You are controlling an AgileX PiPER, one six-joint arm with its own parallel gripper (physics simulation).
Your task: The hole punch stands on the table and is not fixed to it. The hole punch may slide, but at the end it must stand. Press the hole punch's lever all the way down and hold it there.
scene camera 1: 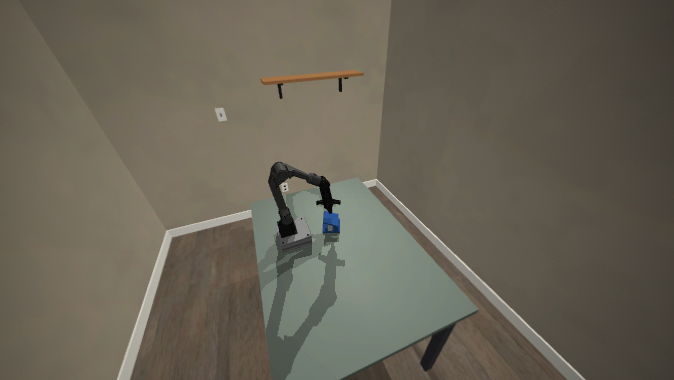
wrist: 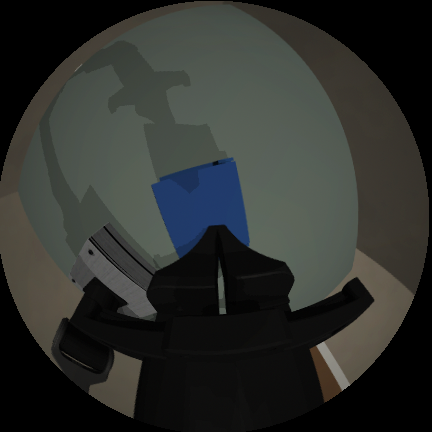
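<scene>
The blue hole punch (scene camera 1: 331, 224) (wrist: 201, 207) stands upright on the table, to the right of the arm's base in the scene view. Its wide blue lever (scene camera 1: 331, 218) (wrist: 205, 200) covers most of it from above in the wrist view. My gripper (scene camera 1: 330, 212) (wrist: 217, 235) is shut, with its fingertips together and nothing between them. The fingertips are at the far edge of the lever in the scene view and overlap it in the wrist view. Whether they touch the lever, and how far down it is, I cannot tell. The gripper hides part of the punch in the wrist view.
The arm's grey base plate (scene camera 1: 303, 231) (wrist: 112, 280) is on the green table (scene camera 1: 380, 270) (wrist: 280, 125), beside the punch. The table's far edge lies behind the arm. An orange wall shelf (scene camera 1: 312, 78) hangs high on the back wall.
</scene>
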